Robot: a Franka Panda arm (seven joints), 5 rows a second.
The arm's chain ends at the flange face. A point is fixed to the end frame.
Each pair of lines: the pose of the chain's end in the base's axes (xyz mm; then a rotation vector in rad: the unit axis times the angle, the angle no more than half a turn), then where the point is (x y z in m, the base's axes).
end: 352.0 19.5 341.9 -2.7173 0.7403 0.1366
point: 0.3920 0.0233 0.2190
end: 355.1 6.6 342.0 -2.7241 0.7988 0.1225
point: 0.3949 0.0060 0.2189
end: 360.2 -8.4 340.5 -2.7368 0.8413 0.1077
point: 0.3999 -0.0133 0.2175
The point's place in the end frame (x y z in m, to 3 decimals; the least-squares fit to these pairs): 0.054 0.011 0.117
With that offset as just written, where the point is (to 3 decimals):
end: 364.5 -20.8 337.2 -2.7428 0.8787 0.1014
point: 0.404 -0.029 0.214
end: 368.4 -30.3 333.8 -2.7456 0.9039 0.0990
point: 0.407 -0.040 0.211
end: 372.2 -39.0 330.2 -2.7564 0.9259 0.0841
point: 0.411 -0.052 0.207
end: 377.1 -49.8 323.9 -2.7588 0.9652 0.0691
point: 0.416 -0.065 0.201
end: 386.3 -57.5 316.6 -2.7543 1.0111 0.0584
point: 0.424 -0.076 0.194
